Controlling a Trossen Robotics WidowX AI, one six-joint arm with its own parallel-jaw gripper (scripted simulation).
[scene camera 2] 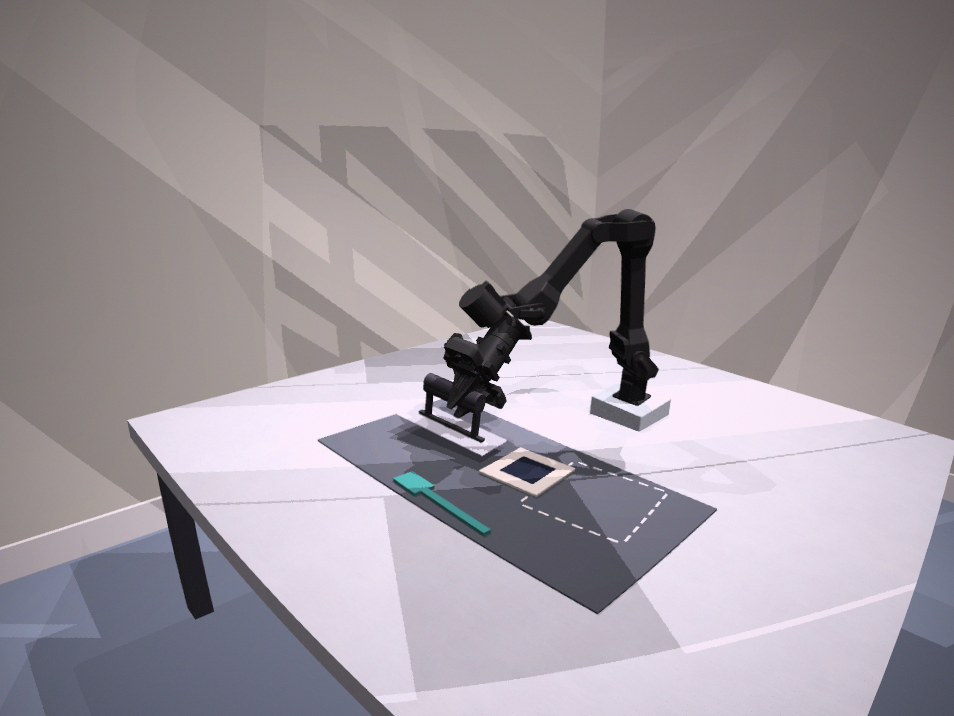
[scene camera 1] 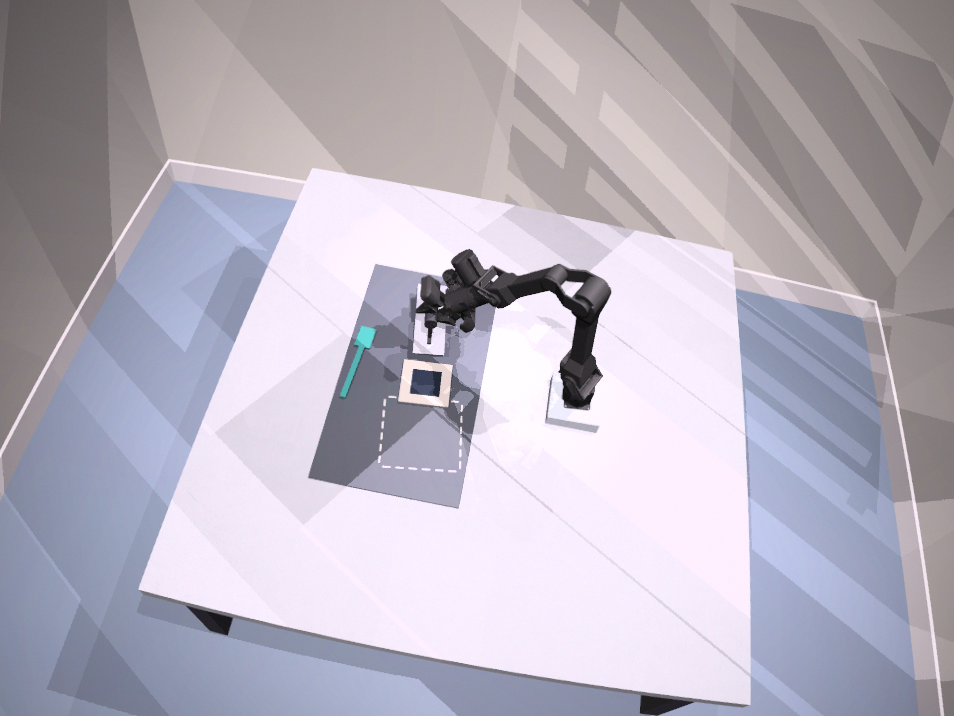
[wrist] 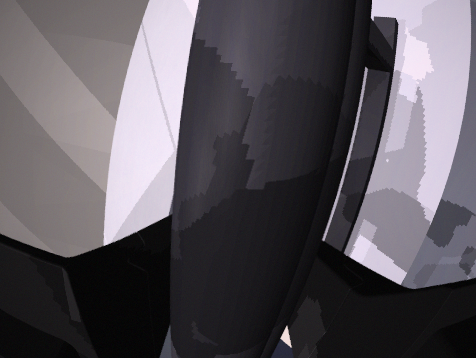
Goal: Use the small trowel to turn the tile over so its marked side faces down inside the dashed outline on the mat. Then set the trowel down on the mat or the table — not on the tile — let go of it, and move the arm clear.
My gripper point(scene camera 2: 452, 412) holds a trowel point(scene camera 1: 429, 335). I also see a tile point(scene camera 2: 528, 472) and a dark mat point(scene camera 2: 593, 570).
The trowel also shows in the wrist view point(wrist: 295, 129). The tile also shows in scene camera 1 point(scene camera 1: 424, 383). My gripper is seen too in scene camera 1 point(scene camera 1: 420, 314) and in the wrist view point(wrist: 236, 224).
